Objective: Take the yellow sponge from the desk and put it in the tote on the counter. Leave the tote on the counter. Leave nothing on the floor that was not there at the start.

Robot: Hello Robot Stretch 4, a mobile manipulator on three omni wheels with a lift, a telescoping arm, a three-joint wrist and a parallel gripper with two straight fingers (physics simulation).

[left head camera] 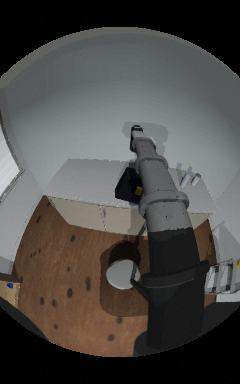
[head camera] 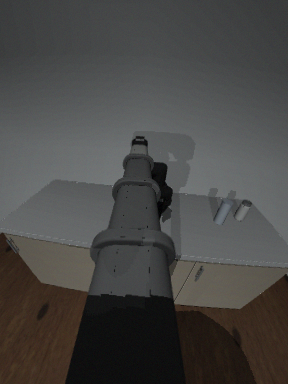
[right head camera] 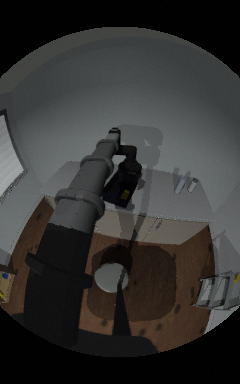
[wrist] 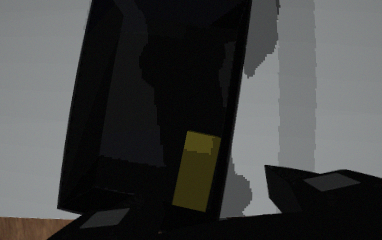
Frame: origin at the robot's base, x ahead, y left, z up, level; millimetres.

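Seen in the pictures: gripper, fingertip midpoint: [right head camera: 128, 181] [wrist: 214, 190]; robot's base at its link origin: [left head camera: 122, 273] [right head camera: 111, 276].
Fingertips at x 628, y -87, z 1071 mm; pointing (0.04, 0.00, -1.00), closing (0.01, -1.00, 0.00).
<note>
Pixels of each thing's middle, then the offset from my fingertips to it. Level surfaces: height alone.
- yellow sponge at the middle of its body: [wrist: 196, 167] [right head camera: 124, 197] [left head camera: 137, 193] dx -9, dy +17, dz -155 mm
- dark tote at the middle of its body: [wrist: 159, 106] [right head camera: 120, 186] [left head camera: 132, 183] dx +86, dy +55, dz -139 mm
- counter at its surface level: dz -189 mm
- light blue cylinder at the middle of its body: [head camera: 222, 212] [right head camera: 179, 184] [left head camera: 185, 179] dx +140, dy -477, dz -104 mm
- whitish can at the middle of its body: [head camera: 242, 210] [right head camera: 192, 184] dx +178, dy -653, dz -115 mm
The yellow sponge [wrist: 196, 172] [left head camera: 138, 190] [right head camera: 125, 194] lies inside the dark tote [wrist: 235, 100] [left head camera: 124, 189], near its right wall in the wrist view. The tote stands upright on the counter [head camera: 80, 210] [left head camera: 75, 180]; in the head camera view the arm hides most of it. My gripper [wrist: 214, 190] is open, its two dark fingers wide apart at the bottom of the wrist view. It hangs above the tote's near end, and the sponge shows beyond and between the fingers, apart from them. The fingertips are not clear in the head views.
A light blue cylinder [head camera: 223, 211] and a whitish can [head camera: 243, 210] stand on the counter at the right. A round stool [left head camera: 122, 274] [right head camera: 111, 277] stands on the floor before the counter. A grey rack is at the right edge, a wooden surface with a blue item [left head camera: 9, 285] at the left.
</note>
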